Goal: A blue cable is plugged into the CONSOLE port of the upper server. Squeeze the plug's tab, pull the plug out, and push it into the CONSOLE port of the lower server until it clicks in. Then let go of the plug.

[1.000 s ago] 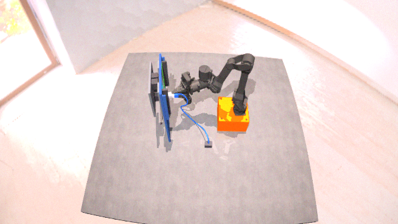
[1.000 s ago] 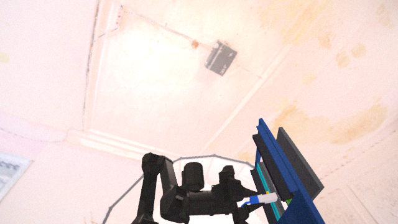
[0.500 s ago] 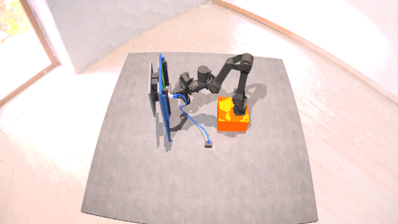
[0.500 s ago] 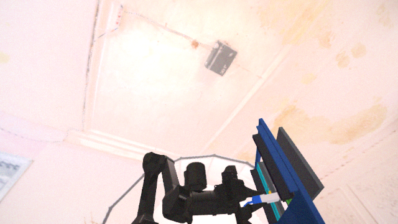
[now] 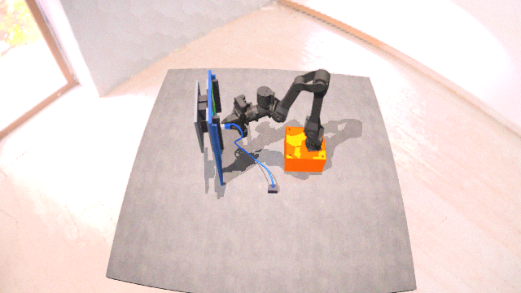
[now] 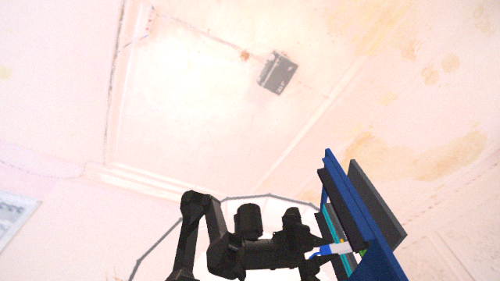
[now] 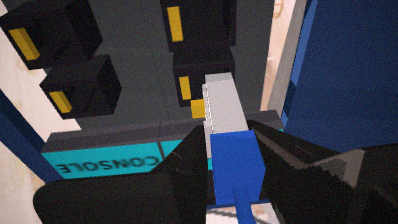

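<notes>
Right now the cable plug is right at my gripper tip. From my gripper tip the other things lie so: black block 19 cm behind, 16 cm to the left, 24 cm below.
</notes>
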